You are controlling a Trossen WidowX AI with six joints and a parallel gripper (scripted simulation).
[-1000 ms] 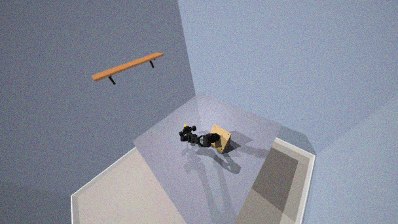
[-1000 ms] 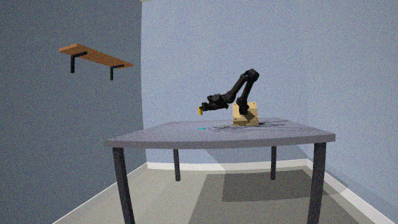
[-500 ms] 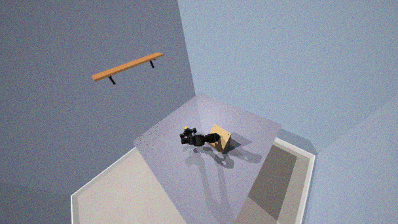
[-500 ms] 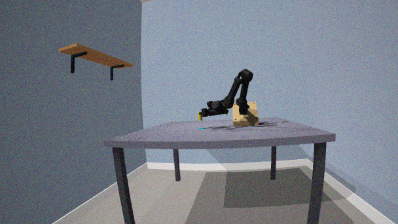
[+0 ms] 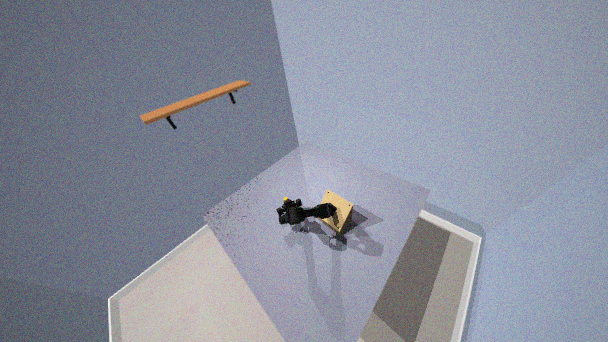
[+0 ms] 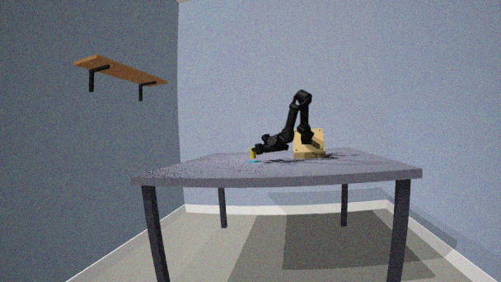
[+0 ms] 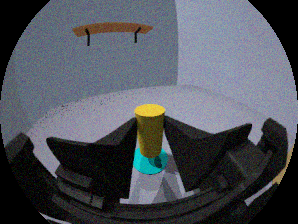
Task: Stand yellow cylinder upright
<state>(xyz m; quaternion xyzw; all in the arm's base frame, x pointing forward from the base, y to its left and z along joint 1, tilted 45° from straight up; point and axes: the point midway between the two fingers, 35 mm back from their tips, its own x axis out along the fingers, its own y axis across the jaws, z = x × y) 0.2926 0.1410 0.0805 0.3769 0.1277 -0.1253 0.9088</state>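
My gripper tip is 80 mm above the cyan circle. Also, from my gripper tip: yellow cylinder: 20 mm below.
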